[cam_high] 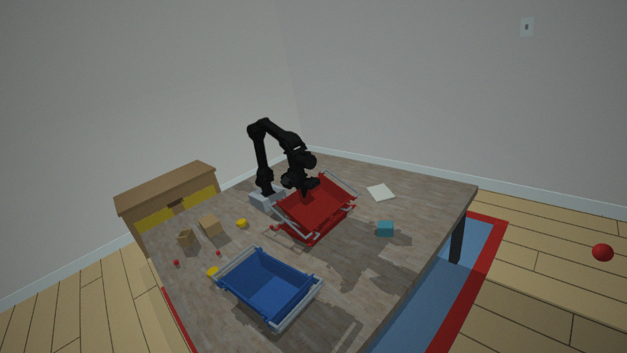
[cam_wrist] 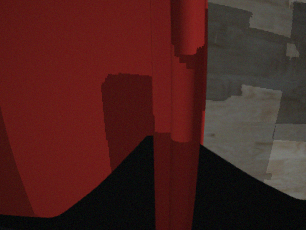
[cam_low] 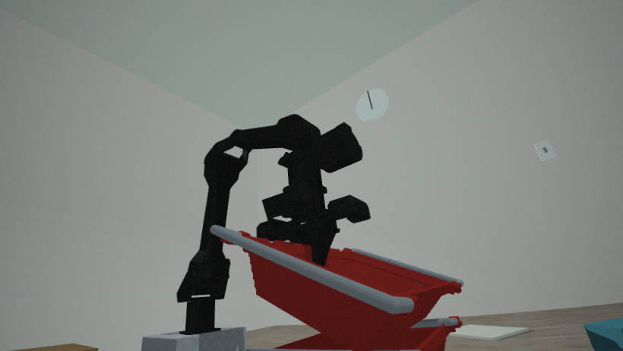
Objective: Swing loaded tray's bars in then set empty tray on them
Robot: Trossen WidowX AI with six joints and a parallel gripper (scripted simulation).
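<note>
My gripper tip is now 80 mm short of the red tray and 20 mm to the right of it. Also, from my gripper tip: teal cube: 300 mm ahead, 170 mm to the left, 120 mm below; white sheet: 70 mm ahead, 390 mm to the left, 140 mm below.
</note>
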